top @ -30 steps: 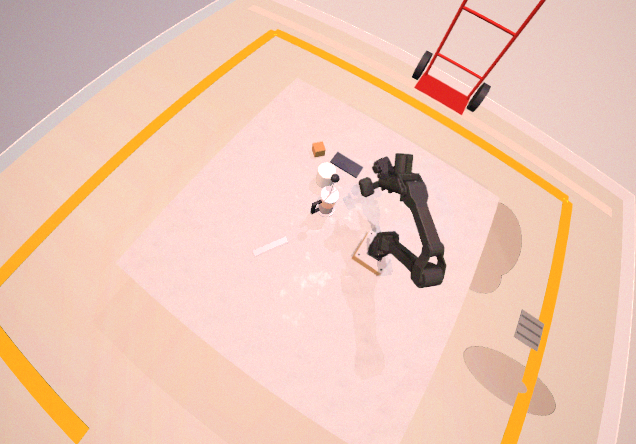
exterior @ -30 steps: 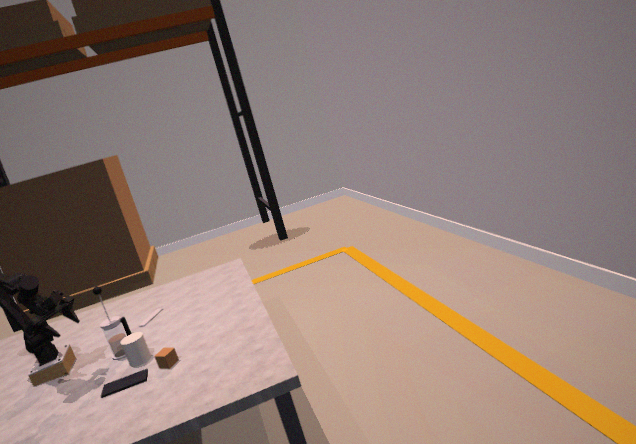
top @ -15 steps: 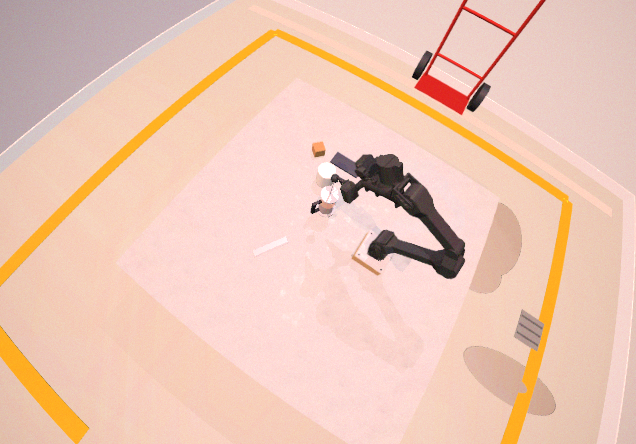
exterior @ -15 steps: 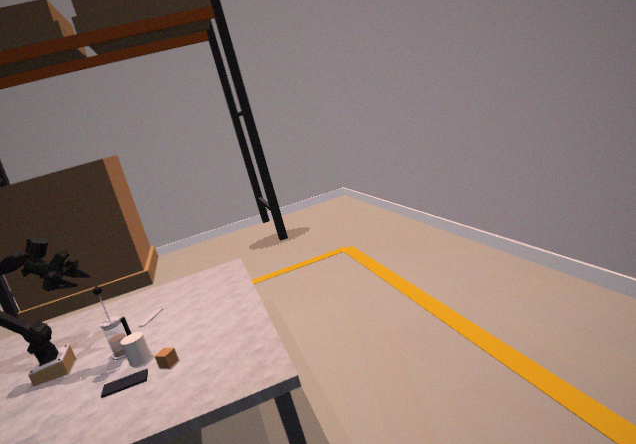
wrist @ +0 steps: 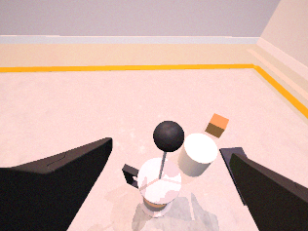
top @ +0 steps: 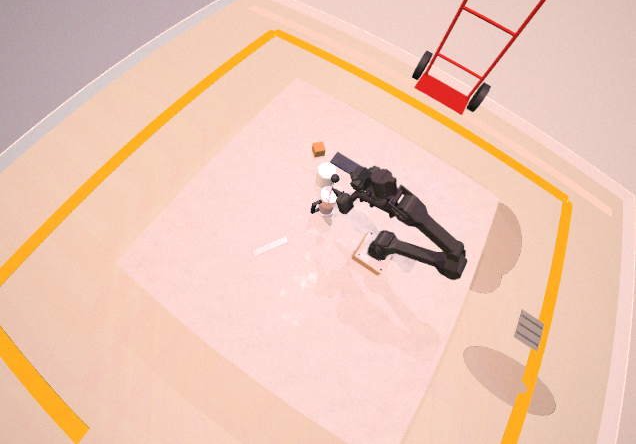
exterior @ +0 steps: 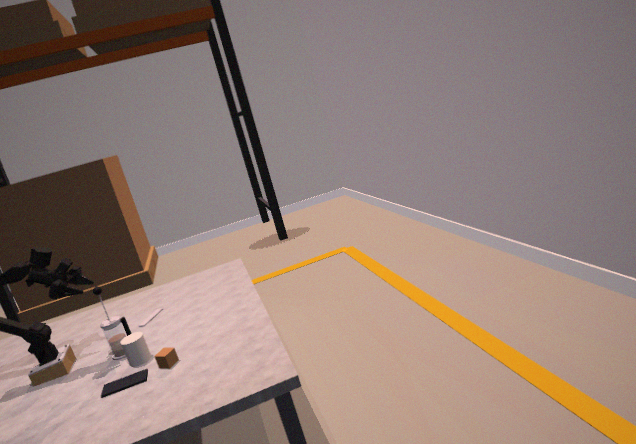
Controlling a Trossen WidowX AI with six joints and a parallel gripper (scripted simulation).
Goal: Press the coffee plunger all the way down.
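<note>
Now: the glass coffee press 16 cm below my gripper tip, 3 cm ahead of it and 1 cm to the left of it.
</note>
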